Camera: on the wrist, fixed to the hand. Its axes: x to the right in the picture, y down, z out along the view.
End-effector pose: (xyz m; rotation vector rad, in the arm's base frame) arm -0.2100 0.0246 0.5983 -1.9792 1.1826 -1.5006
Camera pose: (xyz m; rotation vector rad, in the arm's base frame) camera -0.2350 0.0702 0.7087 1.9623 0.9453 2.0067
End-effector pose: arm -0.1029 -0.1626 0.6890 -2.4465 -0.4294 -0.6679
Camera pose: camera -0.1479 -0.1238 0.7955 -1.0978 -2.0640 -1.0971
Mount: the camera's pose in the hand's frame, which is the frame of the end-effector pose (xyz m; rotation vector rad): 0.0269 -0.0963 -0.0699 0.5919 0.2235 -1.5333
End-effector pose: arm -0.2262 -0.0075 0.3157 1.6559 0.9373 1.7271
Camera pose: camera -0.3044 0.0641 0.2554 0.4713 2.1320 0.5296
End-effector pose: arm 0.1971 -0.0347 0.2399 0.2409 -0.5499 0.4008
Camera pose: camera 0.2914 -0.0900 0.1858 1.0657 0.0941 -0.9202
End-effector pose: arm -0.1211 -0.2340 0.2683 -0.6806 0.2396 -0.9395
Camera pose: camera -0.2022 -0.3247 0.2780 -0.0817 -0.4612 -2.4206
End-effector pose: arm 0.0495 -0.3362 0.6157 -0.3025 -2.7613 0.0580
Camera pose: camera 0.0305 -0.4243 0.6980 1.7312 -1.9214 0.3718
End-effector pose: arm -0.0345 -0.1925 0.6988 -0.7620 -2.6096 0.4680
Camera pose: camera -0.0669 -0.2396 0.8066 1.2200 -1.8906 0.5050
